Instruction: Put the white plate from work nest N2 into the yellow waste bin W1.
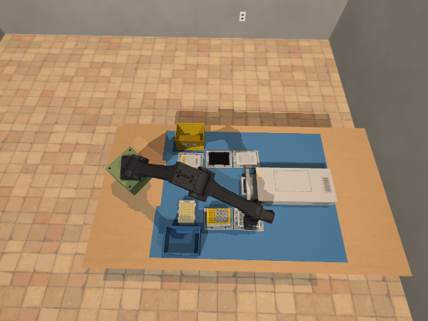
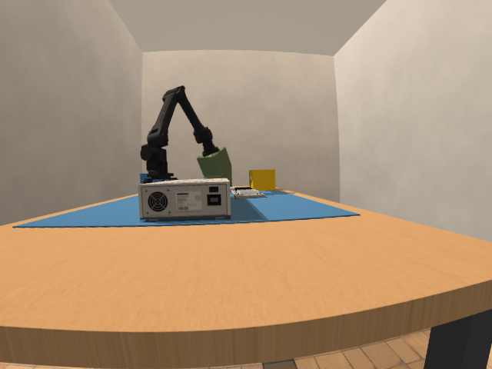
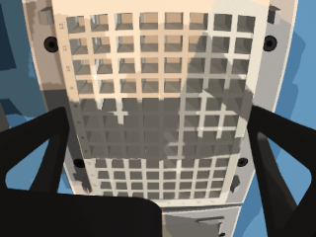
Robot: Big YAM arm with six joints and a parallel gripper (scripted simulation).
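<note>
Now: hand right at the white plate. From my hand the other things lie so: black plate (120 mm behind, 390 mm to the left); then blue bin (370 mm behind, 80 mm to the right, 20 mm above); then instrument box (210 mm ahead, 160 mm to the left, 20 mm above).
</note>
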